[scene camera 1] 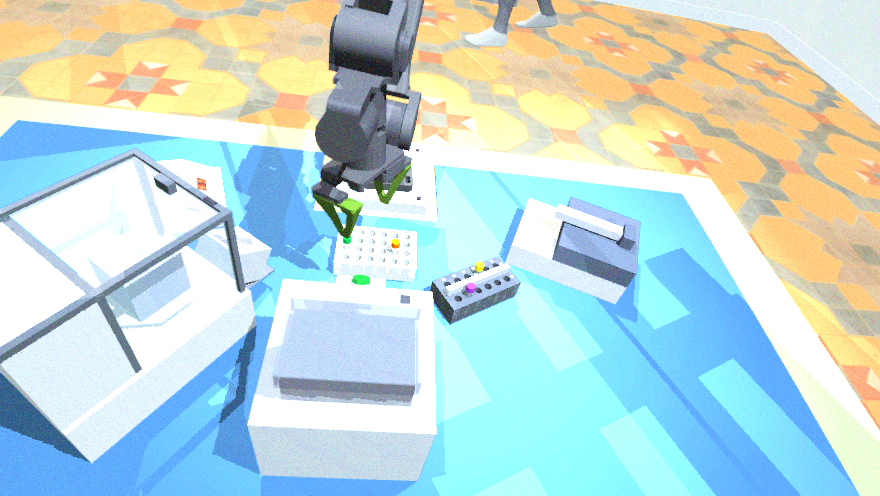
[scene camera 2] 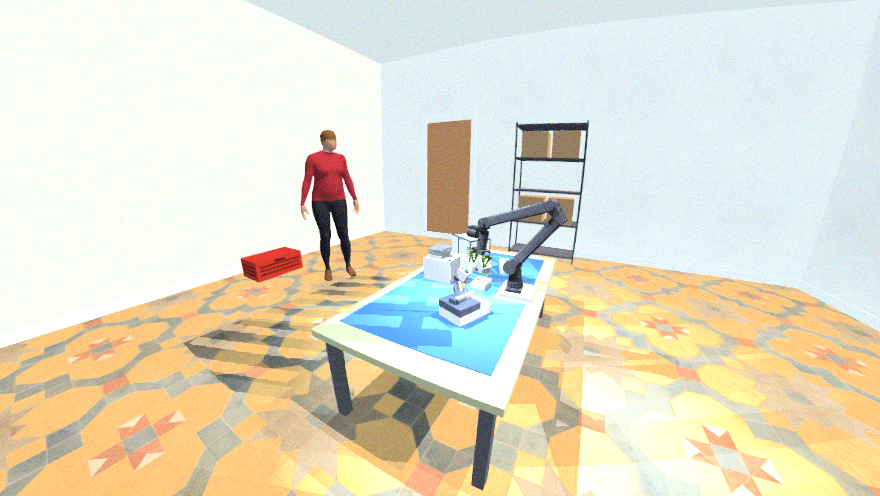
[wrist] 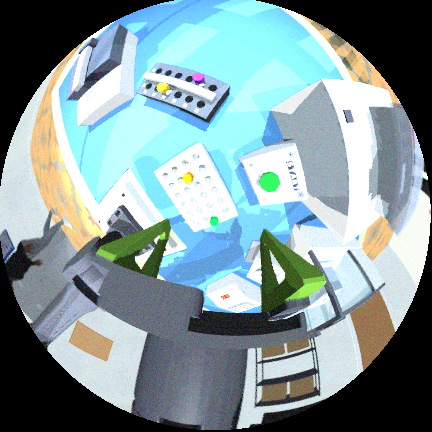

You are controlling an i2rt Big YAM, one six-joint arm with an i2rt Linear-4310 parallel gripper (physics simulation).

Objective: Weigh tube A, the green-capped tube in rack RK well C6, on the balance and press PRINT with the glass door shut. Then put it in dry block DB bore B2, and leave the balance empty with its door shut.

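Places are measured from the arm's base along level axes (x ahead, y left, z up), in centimetres.
Pixels of known places: gripper, between the fingertips: (scene camera 1: 365,219) (scene camera 2: 478,265) (wrist: 214,228); arm's base, origin of its link: (scene camera 2: 514,288) (wrist: 130,230).
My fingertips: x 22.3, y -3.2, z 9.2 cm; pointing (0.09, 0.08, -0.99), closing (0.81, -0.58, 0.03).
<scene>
Ahead of a thing's pixels: the offset from my fingertips to its top centre. "spot": to the spot under its first point.
The green-capped tube {dx -2.2, dy -2.5, dz -6.0 cm} (scene camera 1: 346,240) (wrist: 214,221) stands in a corner well of the white rack {dx -2.8, dy +2.3, dz -8.4 cm} (scene camera 1: 375,271) (wrist: 201,149). My gripper (scene camera 1: 366,218) (wrist: 214,228) is open and empty above that end of the rack. In the wrist view the green cap shows between the fingertips, below them. In the scene camera 1 view one fingertip overlaps the cap's upper edge. The glass-walled balance {spot: dx +10.8, dy -15.5, dz +4.6 cm} (scene camera 1: 234,246) (wrist: 325,280) is at the left; its door position is hard to make out. The grey block with two rows of bores {spot: dx +7.8, dy +17.9, dz -8.5 cm} (scene camera 1: 480,301) (wrist: 215,107) holds yellow-capped and purple-capped tubes.
An orange-capped tube {dx -1.7, dy +5.1, dz -6.0 cm} (scene camera 1: 395,243) (wrist: 187,178) is in the rack. A white machine {dx +18.6, dy -1.1, dz +7.6 cm} (scene camera 1: 342,443) with a green button {dx +7.5, dy -0.3, dz -4.0 cm} (scene camera 1: 361,279) (wrist: 269,182) stands beside the rack. A white and grey device {dx -5.1, dy +36.9, dz -1.2 cm} (scene camera 1: 570,277) (wrist: 107,95) stands beyond the block. A small white box {dx -12.1, dy -30.5, dz -4.5 cm} (wrist: 232,292) bears an orange mark.
</scene>
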